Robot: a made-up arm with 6 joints.
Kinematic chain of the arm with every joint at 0, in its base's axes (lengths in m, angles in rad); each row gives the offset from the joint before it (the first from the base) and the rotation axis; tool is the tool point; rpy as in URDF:
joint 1: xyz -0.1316 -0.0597 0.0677 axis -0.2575 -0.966 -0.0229
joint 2: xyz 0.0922 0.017 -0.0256 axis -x
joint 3: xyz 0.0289 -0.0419 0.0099 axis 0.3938 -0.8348 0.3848
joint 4: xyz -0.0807 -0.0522 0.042 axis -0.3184 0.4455 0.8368
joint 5: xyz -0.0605 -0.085 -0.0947 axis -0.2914 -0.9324 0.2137
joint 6: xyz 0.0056 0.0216 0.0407 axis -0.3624 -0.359 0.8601
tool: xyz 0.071 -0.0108 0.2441 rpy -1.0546 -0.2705 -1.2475
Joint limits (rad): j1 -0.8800..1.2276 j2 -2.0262..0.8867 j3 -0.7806..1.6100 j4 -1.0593..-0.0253 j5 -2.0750..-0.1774 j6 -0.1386..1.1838
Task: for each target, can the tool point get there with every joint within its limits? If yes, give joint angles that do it. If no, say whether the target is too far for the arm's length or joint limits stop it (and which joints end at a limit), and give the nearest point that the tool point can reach.
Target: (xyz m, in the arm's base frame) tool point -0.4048 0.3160 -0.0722
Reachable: no: joint limits stop it (at a limit: joint 1, joint 5, joint 6) | nearest point -0.3553 0.2643 -0.0653 | short by 0.072 m
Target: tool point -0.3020 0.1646 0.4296
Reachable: no: joint limits stop it (at a limit: joint 2, joint 3, joint 6) | nearest point -0.2577 0.1051 0.3351 | short by 0.120 m
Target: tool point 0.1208 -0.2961 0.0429
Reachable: yes | joints -0.4888 0.3951 -0.0218 -0.2502 -1.2488 0.3618
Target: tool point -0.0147 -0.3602 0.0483
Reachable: yes | joints 0.8118 -0.6682 0.3407 -0.9788 -1.0342 0.8337
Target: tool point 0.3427 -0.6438 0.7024
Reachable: no: too far | nearest point 0.1175 -0.3055 0.3858 | short by 0.515 m
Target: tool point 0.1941 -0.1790 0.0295
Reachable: yes | joints 0.9181 -1.6275 0.8862 -0.3071 -0.9609 0.5828
